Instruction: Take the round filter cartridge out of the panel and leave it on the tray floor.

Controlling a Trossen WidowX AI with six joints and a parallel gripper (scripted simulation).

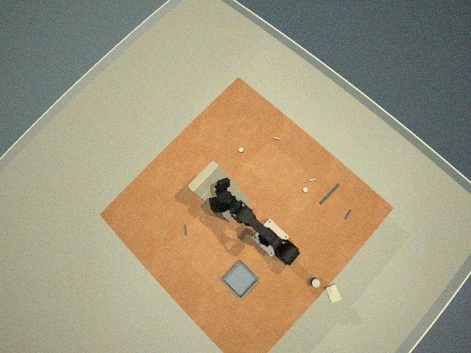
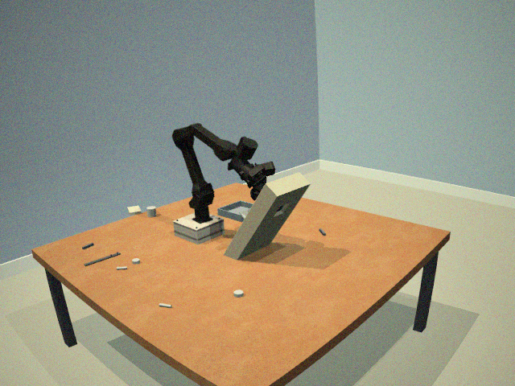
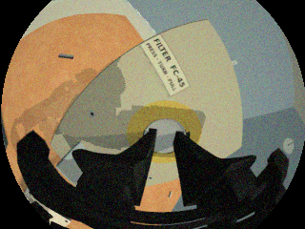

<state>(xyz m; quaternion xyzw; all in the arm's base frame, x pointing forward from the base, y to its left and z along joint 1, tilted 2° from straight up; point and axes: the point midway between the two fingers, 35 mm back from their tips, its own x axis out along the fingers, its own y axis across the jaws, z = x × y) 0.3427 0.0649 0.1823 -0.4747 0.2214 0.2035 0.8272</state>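
My gripper tip is now 4 cm past the beige service panel, 1 cm to the left of it and 8 cm above it. The rest, counted from my gripper tip: pale block (86 cm behind, 17 cm to the right, 22 cm below); blue-grey tray (48 cm behind, 21 cm to the left, 22 cm below); white cartridge (1 cm ahead, 1 cm below).
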